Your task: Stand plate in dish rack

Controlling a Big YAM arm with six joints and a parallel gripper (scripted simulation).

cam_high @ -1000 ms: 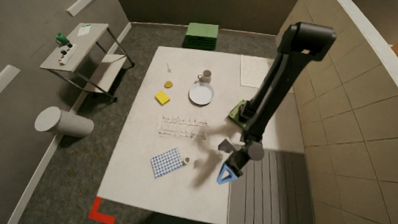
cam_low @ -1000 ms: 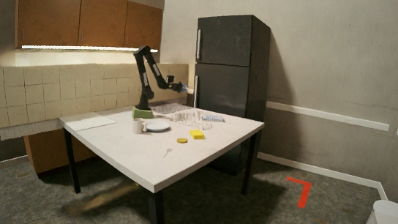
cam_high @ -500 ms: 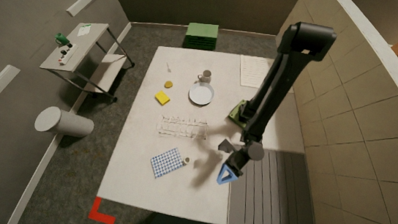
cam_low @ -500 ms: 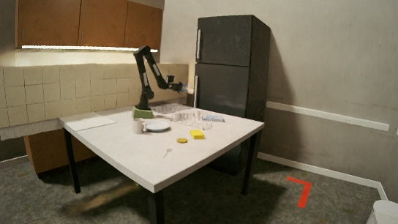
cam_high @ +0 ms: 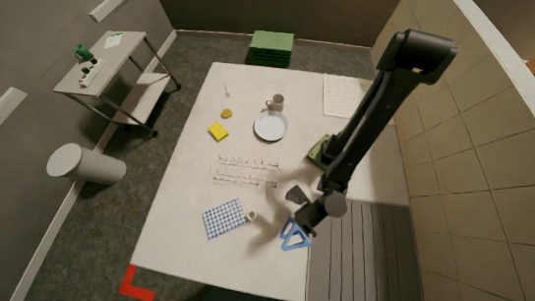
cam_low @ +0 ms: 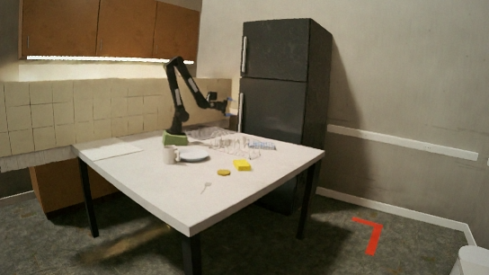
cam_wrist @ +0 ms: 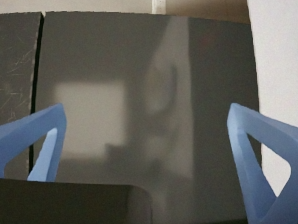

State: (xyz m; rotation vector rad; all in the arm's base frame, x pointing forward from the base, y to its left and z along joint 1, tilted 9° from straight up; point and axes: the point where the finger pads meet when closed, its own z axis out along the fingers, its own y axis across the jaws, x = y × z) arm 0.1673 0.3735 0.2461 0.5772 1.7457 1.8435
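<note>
Now: the white mug 14 cm ahead of my hand, 67 cm to the right of it and 21 cm below it. From my hand the other things lie so: white cup 13 cm ahead, 4 cm to the right, 23 cm below; then yellow disc 44 cm ahead, 56 cm to the right, 24 cm below; then grey draining board 40 cm behind, 24 cm below.
</note>
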